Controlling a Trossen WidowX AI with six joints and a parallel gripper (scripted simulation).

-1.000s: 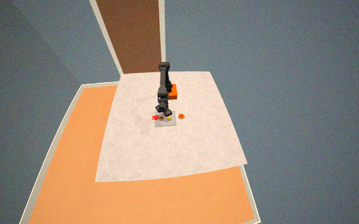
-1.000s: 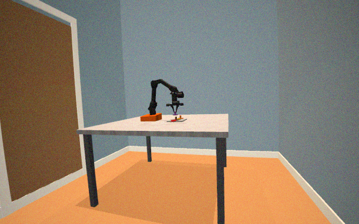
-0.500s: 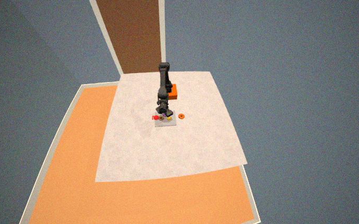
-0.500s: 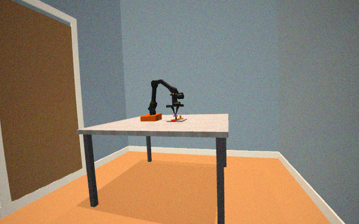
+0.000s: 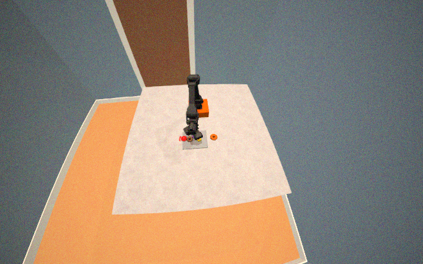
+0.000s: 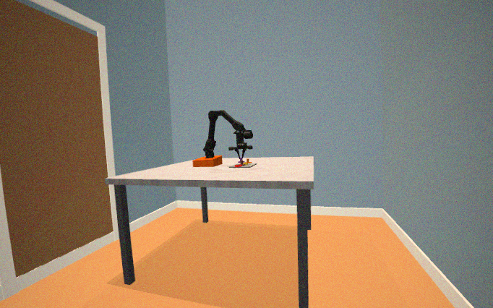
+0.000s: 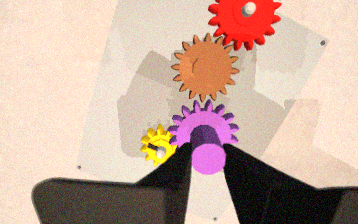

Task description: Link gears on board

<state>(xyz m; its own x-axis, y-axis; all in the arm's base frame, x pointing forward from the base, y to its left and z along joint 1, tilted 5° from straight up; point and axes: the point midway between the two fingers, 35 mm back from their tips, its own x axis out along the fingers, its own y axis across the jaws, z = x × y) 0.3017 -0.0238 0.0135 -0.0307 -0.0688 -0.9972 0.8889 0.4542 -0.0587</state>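
My gripper tip is now 10 mm above the purple gear. Also, from my gripper tip: yellow gear (20 mm ahead, 40 mm to the left, 40 mm below); red gear (20 mm ahead, 90 mm to the right, 40 mm below); brown gear (20 mm ahead, 40 mm to the right, 30 mm below).
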